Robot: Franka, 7 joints.
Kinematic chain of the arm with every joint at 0, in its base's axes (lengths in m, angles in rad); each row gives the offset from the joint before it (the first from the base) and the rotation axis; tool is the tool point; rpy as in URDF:
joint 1: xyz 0 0 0.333 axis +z
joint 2: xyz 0 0 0 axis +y
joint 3: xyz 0 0 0.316 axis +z
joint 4: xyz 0.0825 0 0 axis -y
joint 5: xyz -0.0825 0 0.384 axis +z
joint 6: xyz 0 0 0 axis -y
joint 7: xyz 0.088 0 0 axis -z
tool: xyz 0 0 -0.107 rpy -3.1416 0 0
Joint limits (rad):
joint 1: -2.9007..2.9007
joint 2: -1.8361..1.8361
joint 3: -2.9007..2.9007
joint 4: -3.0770..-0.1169
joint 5: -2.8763..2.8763
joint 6: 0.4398..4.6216
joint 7: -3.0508..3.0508
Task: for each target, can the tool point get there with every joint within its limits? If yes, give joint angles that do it. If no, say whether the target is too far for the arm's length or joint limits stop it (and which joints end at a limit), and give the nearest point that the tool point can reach.
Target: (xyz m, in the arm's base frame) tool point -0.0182 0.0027 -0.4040
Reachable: no: joint limits stop it (at a limit: joint 1, joint 2) | nearest point -0.0594 0.0131 -0.3119 | short by 0.101 m
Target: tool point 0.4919 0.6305 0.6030
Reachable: yes | joints -1.8186 -1.0813 1.9818 -0.6462 1.9075 2.6983 1.3147
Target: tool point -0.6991 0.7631 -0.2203
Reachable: no: too far | nearest point -0.5111 0.5578 -0.0715 | short by 0.316 m
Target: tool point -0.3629 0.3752 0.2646
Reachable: yes | joints 0.9877 1.4842 1.1995 -2.3049 1.9457 1.3976 -0.9834
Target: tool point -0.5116 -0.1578 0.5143
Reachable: yes | joints 1.3140 -0.4568 2.1946 -1.7021 -1.1219 0.9144 1.1645
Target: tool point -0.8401 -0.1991 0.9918
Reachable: no: too far | nearest point -0.6636 -0.1573 0.8534 | short by 0.228 m
